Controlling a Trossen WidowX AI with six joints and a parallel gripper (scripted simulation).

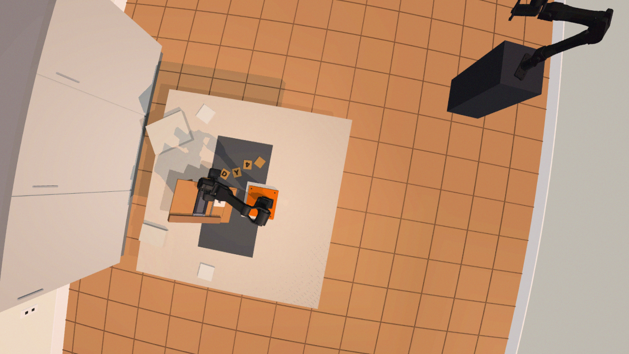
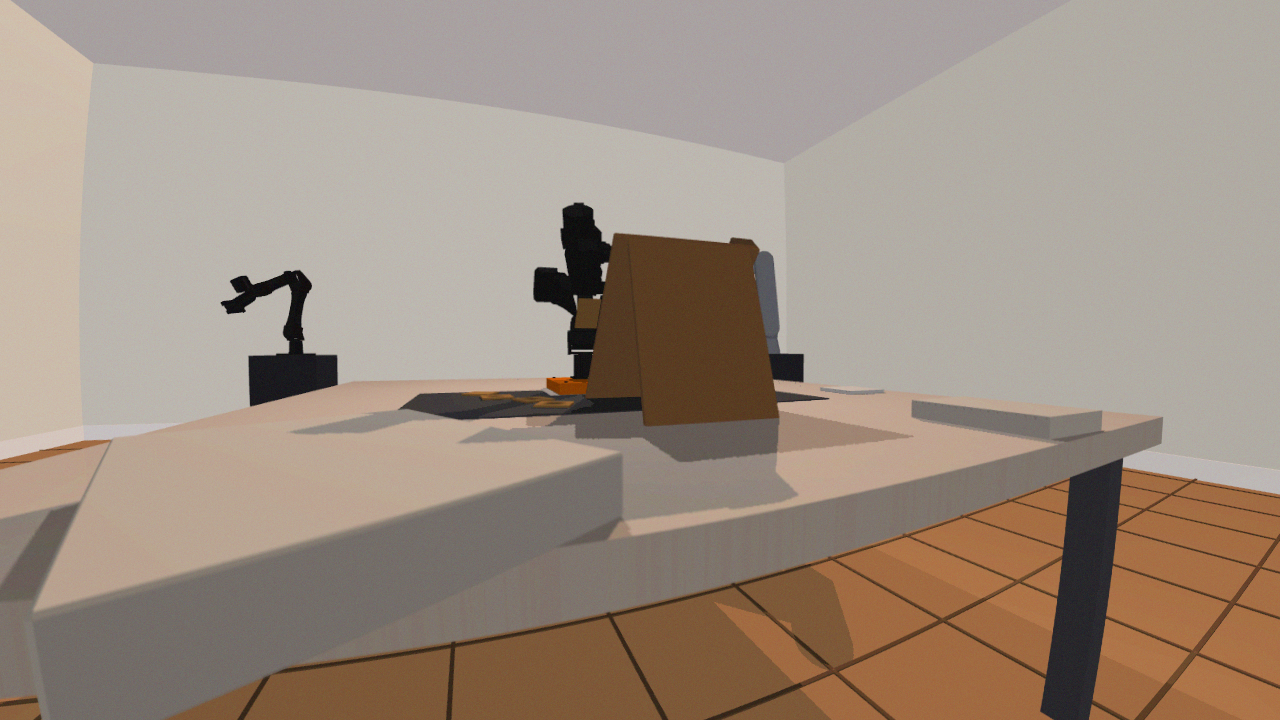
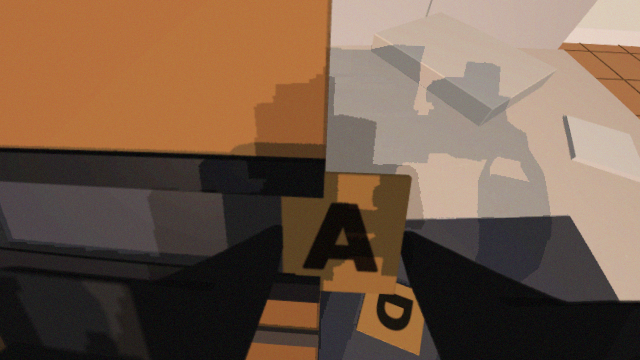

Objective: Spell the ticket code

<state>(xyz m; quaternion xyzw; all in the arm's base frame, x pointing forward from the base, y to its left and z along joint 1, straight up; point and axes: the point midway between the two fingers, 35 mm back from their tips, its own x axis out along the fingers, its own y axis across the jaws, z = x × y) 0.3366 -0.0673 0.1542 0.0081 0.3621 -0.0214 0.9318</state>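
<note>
Right now my gripper tip is 11 cm to the right of the white ticket, 8 cm above it and 6 cm past it. The rest, counted from my gripper tip: tile marked d 15 cm below, 6 cm to the right, 3 cm behind; tile marked y 15 cm below, 11 cm behind, 9 cm to the right; blank tile 25 cm behind, 18 cm to the right, 15 cm below.
</note>
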